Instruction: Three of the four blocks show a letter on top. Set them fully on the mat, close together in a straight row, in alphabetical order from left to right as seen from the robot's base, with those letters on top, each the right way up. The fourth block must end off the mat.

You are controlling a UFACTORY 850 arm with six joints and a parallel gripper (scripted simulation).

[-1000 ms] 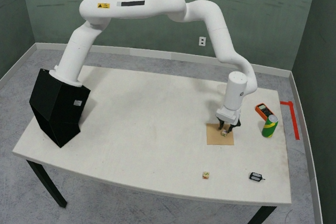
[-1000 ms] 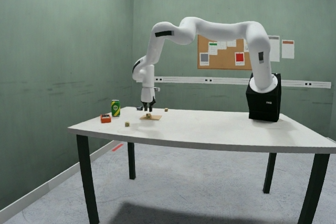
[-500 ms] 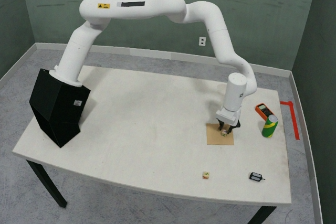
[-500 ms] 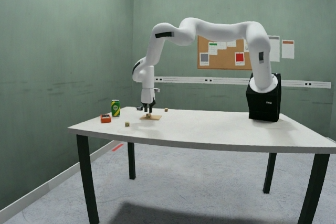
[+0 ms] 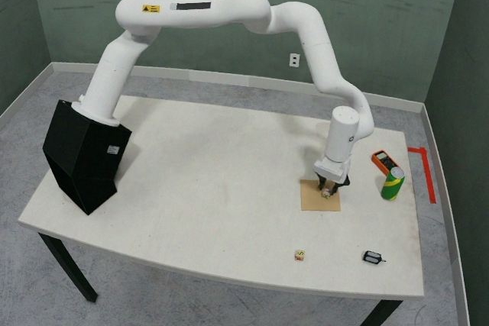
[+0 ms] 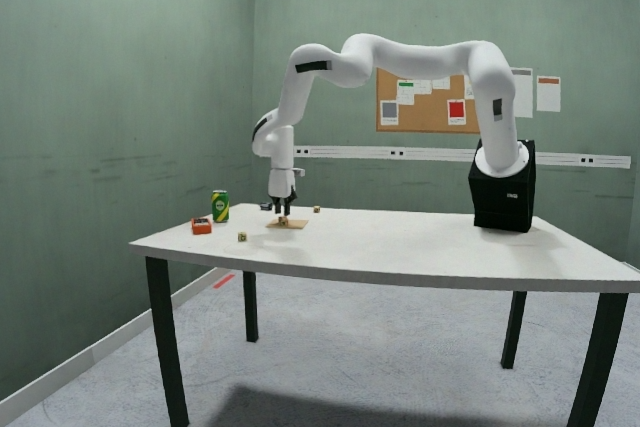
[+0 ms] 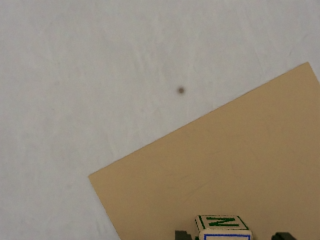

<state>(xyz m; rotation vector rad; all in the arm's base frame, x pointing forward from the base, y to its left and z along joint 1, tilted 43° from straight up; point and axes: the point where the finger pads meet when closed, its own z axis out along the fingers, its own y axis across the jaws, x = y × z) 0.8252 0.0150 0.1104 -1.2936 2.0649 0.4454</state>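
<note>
Right now my hand is 5 cm above the tan mat and 2 cm past it. Round my hand: yellow can (24 cm ahead, 6 cm to the left, 1 cm above); orange multimeter (23 cm ahead, 20 cm to the left, 4 cm below); small black object (24 cm to the right, 19 cm ahead, 4 cm below).
</note>
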